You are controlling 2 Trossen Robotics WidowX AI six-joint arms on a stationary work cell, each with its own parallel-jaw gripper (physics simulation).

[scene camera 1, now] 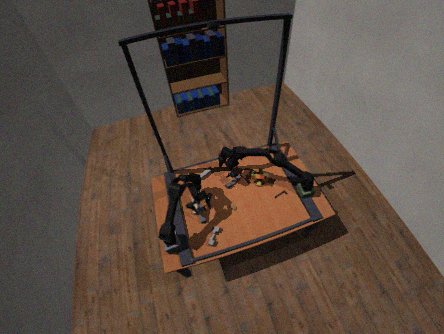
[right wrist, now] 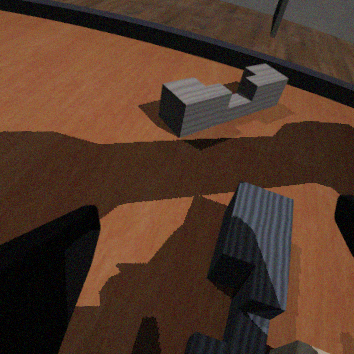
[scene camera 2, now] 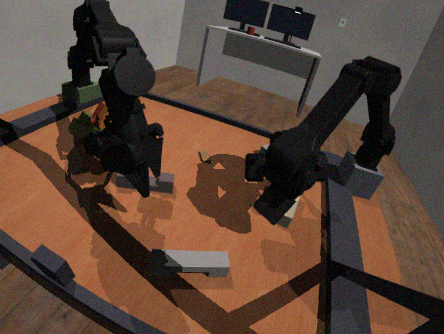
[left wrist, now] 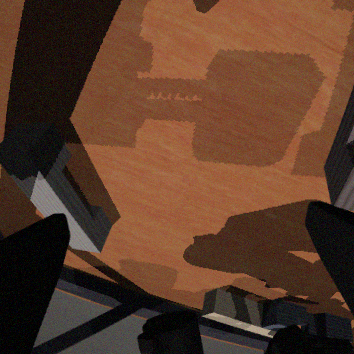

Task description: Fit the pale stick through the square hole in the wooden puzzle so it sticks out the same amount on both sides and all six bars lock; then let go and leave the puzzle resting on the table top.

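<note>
Notched bars lie apart on the table: a light grey one; another light grey one; a grey one behind my left fingers in scene camera 2; and a blue-grey one. A pale piece, possibly the stick, is mostly hidden near my right gripper. My left gripper is open and empty above the table. My right gripper is open and empty above the blue-grey bar. I cannot make out an assembled puzzle or square hole.
A red, yellow and green object stands near my left arm. A small tan piece lies mid-table. A dark L-shaped tool lies at the right in scene camera 1. A dark frame rail edges the table.
</note>
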